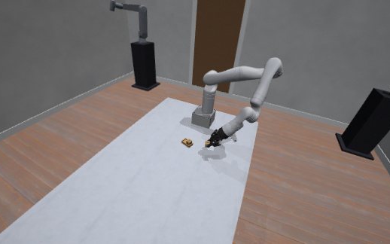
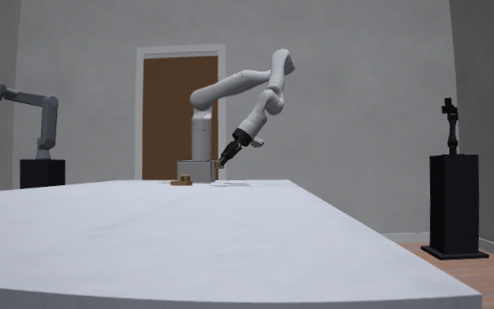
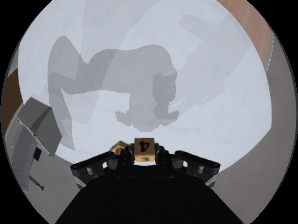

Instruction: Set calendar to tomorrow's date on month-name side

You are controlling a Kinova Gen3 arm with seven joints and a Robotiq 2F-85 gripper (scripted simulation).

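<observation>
Right now my hand is 1 cm to the left of the wooden digit cube and 1 cm above it. Round my hand: wooden calendar tray (16 cm to the right, 8 cm below, 2 cm behind).
</observation>
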